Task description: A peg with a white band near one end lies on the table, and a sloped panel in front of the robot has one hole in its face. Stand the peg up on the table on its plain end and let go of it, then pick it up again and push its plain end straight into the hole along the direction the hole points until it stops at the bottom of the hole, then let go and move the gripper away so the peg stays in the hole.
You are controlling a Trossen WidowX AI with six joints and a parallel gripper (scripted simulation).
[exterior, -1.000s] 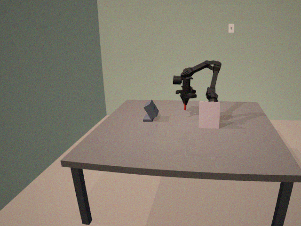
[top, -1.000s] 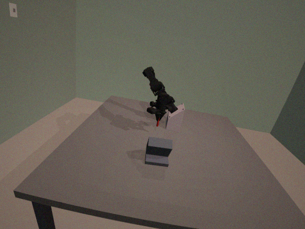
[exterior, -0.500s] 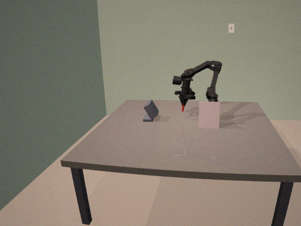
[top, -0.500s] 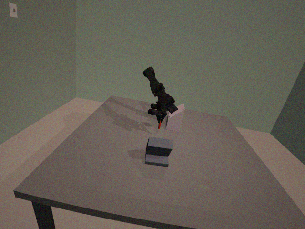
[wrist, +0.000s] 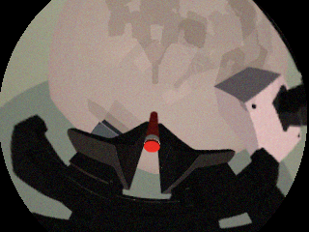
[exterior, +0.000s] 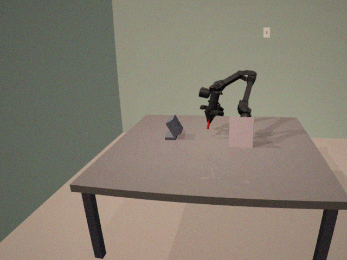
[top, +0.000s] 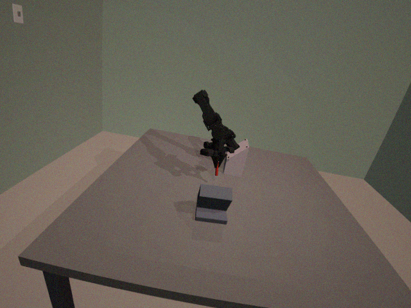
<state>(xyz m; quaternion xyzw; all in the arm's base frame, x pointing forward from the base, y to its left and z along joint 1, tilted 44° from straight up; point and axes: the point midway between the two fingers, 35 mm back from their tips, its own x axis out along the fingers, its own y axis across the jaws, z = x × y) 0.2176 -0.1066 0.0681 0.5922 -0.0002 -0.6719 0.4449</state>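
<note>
My gripper tip is 230 mm short of the blue-grey sloped panel, 30 mm to the left of it and 20 mm above it. Round my gripper tip: red peg (20 mm above).
</note>
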